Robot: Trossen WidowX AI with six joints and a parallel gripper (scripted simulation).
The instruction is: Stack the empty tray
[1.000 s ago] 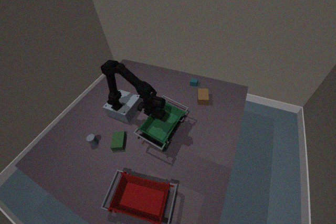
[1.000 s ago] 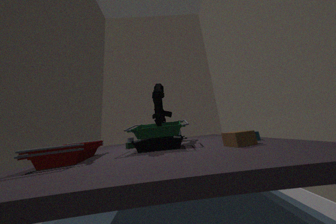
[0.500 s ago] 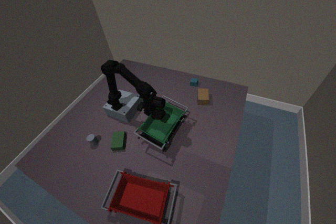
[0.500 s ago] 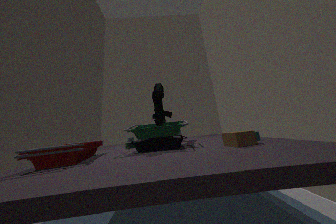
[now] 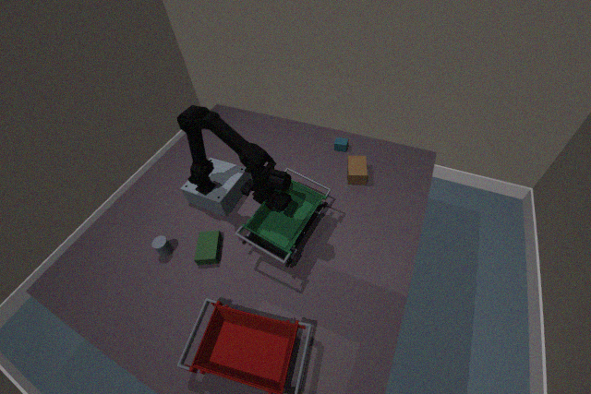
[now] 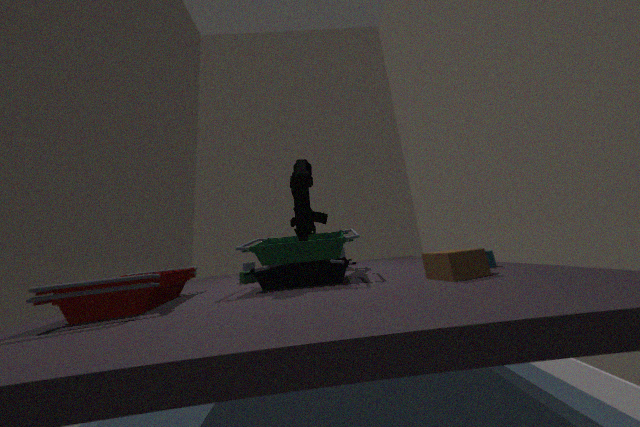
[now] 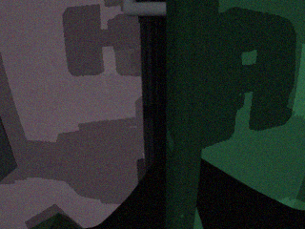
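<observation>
The green tray is 8 cm ahead of my gripper tip, 2 cm above it and 1 cm to the left of it. Also, from my gripper tip: orange block (40 cm to the left, 17 cm ahead, 7 cm below); grey cylinder (33 cm to the right, 28 cm behind, 6 cm below); green block (23 cm to the right, 14 cm behind, 8 cm below).
</observation>
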